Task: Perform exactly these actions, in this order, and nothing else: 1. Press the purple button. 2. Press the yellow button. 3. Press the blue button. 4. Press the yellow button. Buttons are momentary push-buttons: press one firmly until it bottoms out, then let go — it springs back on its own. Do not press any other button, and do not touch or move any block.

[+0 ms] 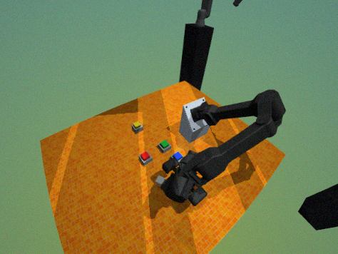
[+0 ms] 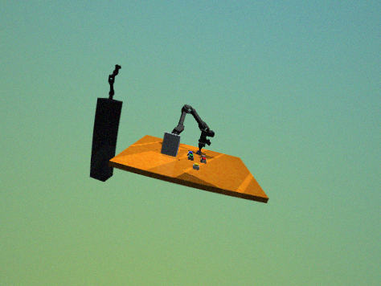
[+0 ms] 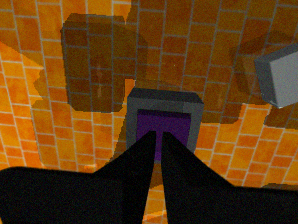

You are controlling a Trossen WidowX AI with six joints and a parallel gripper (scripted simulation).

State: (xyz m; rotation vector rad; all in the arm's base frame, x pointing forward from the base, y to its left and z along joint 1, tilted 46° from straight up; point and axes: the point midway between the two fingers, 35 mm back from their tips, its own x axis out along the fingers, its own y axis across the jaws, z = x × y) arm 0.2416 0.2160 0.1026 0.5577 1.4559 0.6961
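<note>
Right now the purple button is 10 mm below my gripper tip. The rest, counted from my gripper tip: blue button: 80 mm behind, 130 mm to the right; then small white block: 50 mm ahead, 80 mm to the right, 20 mm below; then red button: 50 mm ahead, 210 mm to the right.
</note>
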